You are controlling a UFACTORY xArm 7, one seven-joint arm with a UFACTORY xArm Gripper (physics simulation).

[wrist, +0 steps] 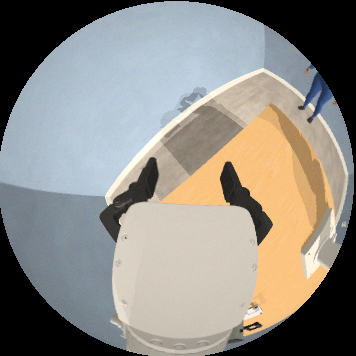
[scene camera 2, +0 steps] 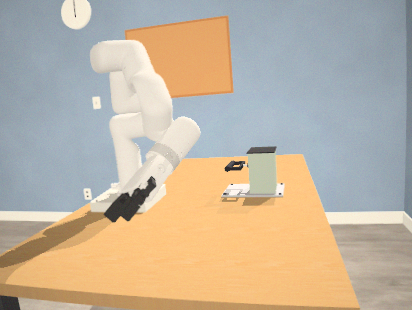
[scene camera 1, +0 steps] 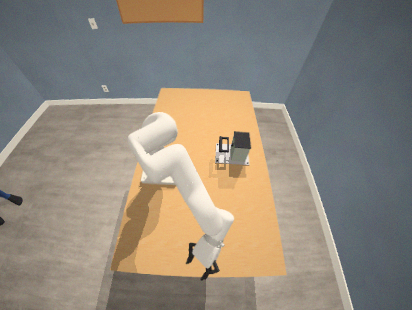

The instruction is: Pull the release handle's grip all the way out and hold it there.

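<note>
The release handle's black rectangular grip (scene camera 1: 220, 145) (scene camera 2: 228, 168) (wrist: 246, 329) stands out sideways from a pale green box (scene camera 1: 239, 153) (scene camera 2: 262, 173) with a black top. A short light rod shows between grip and box in the scene camera 2 view. The box stands on a white base plate (scene camera 1: 247, 163) (scene camera 2: 280, 193) (wrist: 254, 313). My gripper (scene camera 1: 196, 270) (scene camera 2: 118, 217) (wrist: 189, 167) is open and empty, above the table's near end and far from the grip. In the wrist view, the grip is near the bottom edge, and my gripper body hides part of the box.
The wooden table (scene camera 1: 250, 225) (scene camera 2: 225, 250) (wrist: 250, 170) carries the arm's white base (scene camera 1: 150, 178) (scene camera 2: 102, 201) at its left side, with the handle unit across from it. An orange board (scene camera 1: 162, 11) (scene camera 2: 185, 57) hangs on the wall. A person's legs (wrist: 320, 95) show beyond the table.
</note>
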